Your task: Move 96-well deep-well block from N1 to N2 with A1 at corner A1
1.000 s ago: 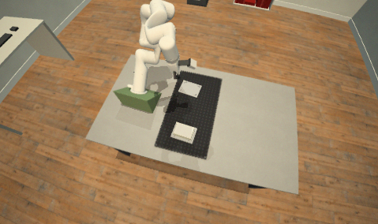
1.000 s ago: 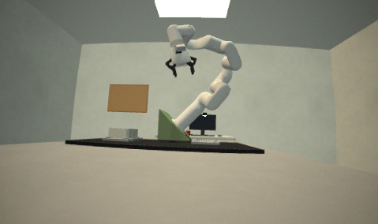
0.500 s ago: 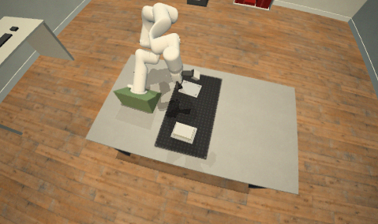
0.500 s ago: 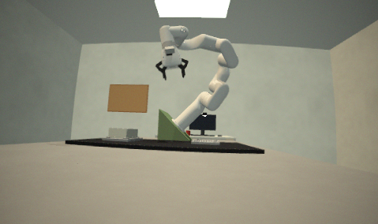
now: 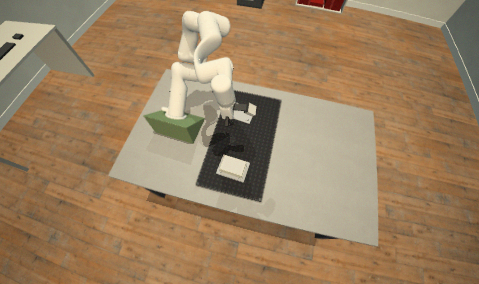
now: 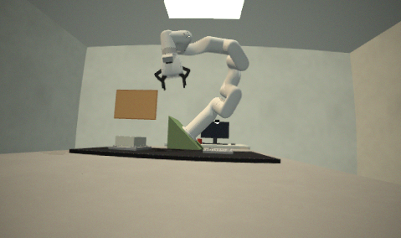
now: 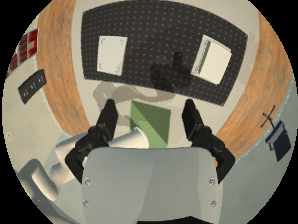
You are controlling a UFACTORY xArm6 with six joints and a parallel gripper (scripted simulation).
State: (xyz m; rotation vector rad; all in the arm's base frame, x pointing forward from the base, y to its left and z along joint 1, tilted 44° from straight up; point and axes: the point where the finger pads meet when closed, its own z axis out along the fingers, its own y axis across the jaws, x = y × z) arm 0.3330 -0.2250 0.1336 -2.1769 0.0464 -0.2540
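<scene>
Right now the deep-well block is 260 mm below my hand, 170 mm to the right of it and 30 mm ahead of it.
</scene>
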